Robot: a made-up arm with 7 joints. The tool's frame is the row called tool.
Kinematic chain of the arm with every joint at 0, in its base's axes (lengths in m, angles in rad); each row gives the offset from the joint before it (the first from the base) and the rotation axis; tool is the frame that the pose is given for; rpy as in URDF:
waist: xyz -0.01 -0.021 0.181 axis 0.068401 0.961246 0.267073
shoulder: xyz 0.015 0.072 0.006 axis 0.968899 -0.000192 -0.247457
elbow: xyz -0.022 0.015 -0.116 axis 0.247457 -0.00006 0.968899
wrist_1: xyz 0.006 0.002 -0.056 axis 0.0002 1 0.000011
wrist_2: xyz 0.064 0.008 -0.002 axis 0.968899 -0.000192 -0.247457
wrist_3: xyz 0.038 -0.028 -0.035 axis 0.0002 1 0.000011
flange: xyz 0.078 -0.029 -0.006 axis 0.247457 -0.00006 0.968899
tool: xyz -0.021 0.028 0.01 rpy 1.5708 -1.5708 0
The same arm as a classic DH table. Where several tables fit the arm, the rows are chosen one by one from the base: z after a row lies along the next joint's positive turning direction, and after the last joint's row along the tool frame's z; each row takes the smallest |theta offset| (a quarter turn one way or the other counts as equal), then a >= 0, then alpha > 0; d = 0 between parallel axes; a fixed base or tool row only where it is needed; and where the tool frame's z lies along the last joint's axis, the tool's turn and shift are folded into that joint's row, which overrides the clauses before.
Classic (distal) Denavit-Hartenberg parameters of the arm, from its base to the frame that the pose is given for. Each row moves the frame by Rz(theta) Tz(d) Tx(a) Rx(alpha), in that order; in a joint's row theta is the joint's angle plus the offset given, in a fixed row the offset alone. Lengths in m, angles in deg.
base (fixed): a -0.0085, alpha -74.51, d 0.187, theta offset -4.07
waist: a -0.0107, alpha -90, d 0.0494, theta offset -75.12
shoulder: a -0.015, alpha 90, d 0.0204, theta offset 74
elbow: a 0.0197, alpha -90, d -0.1706, theta offset 90
wrist_1: a 0.0139, alpha -90, d 0.01, theta offset -90
wrist_2: a -0.0245, alpha 90, d 0.108, theta offset 0
wrist_3: a 0.0771, alpha 90, d -0.057, theta offset 90
flange: a -0.0228, alpha 89.99, d 0.018, theta offset 0.01
tool (fixed): a 0, alpha 0, d -0.028, theta offset 104.33

